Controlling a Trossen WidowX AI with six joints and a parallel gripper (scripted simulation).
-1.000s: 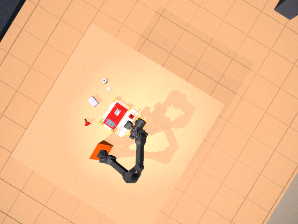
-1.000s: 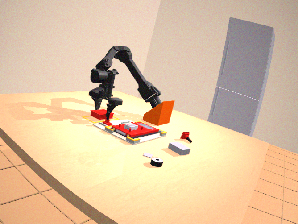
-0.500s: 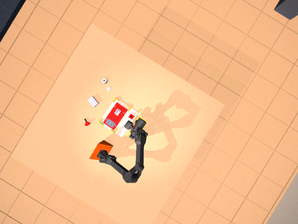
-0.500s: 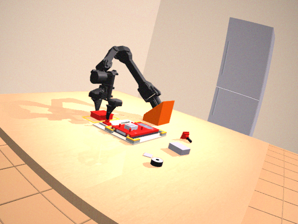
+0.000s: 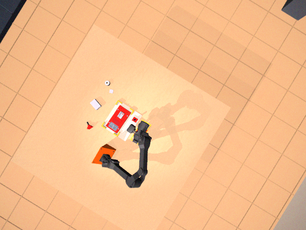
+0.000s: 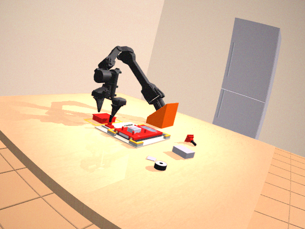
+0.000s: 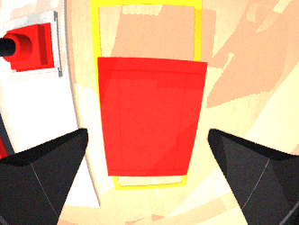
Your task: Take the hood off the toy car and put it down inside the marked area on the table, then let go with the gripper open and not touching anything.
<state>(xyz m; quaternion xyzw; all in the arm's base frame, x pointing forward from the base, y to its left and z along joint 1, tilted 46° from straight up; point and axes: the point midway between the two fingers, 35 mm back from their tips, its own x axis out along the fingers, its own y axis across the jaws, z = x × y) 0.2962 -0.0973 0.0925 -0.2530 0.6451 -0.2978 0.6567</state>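
My gripper tip is 10 mm above the red hood. The rest, counted from my gripper tip: black wheel: 210 mm ahead, 430 mm to the left, 20 mm below.
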